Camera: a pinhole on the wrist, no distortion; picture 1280 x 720 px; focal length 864.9 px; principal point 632.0 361.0 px. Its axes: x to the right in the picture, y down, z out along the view. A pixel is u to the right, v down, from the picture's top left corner.
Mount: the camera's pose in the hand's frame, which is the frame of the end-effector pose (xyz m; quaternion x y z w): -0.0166 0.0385 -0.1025 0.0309 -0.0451 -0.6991 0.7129
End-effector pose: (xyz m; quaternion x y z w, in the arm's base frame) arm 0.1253 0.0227 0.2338 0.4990 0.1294 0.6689 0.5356
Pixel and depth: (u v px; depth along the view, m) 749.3 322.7 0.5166
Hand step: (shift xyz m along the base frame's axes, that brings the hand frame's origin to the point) 0.3369 -0.2186 0.1269
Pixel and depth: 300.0 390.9 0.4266
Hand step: 0.1304 -0.2412 0.2719
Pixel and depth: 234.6 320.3 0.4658
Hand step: 0.1253 -0.3084 0.3014
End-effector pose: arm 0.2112 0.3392 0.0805 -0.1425 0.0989 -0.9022 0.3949
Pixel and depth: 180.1 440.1 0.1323
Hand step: 0.0982 -0.0608 -0.0086
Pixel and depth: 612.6 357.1 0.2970
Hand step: 0.1316 -0.0096 0.1571
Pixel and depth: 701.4 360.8 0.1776
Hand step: 0.0668 0.0029 0.0555
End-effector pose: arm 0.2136 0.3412 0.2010 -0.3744 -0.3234 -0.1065 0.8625
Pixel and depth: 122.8 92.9 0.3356
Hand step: -0.1235 0.3123 -0.1303
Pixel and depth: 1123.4 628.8 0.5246
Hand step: -0.2443 0.1503 0.4279
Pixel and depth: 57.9 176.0 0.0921
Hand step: 0.0136 0.0573 -0.0957
